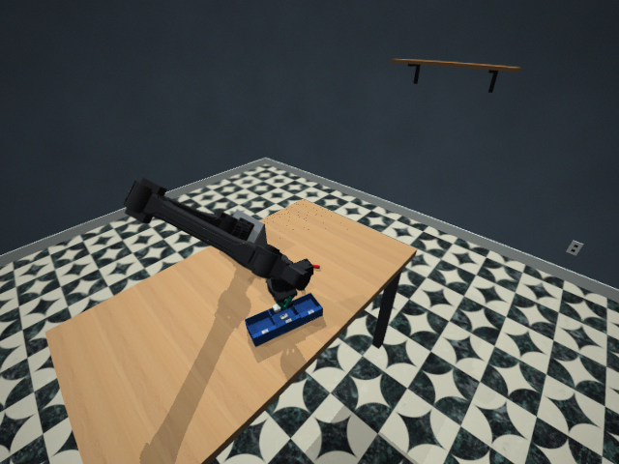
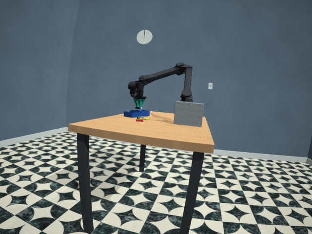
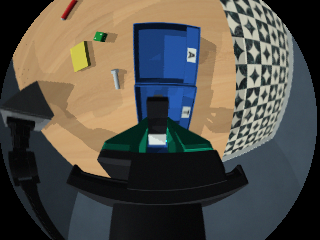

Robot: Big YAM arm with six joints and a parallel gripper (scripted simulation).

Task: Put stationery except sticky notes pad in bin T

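The blue bin is 1 cm ahead of my hand, 1 cm to the right of it and 5 cm below it. Also, from my hand: small green item: 5 cm behind, 15 cm to the left, 7 cm below; then white object: 6 cm below; then black-and-white marker-like item: 1 cm to the right.
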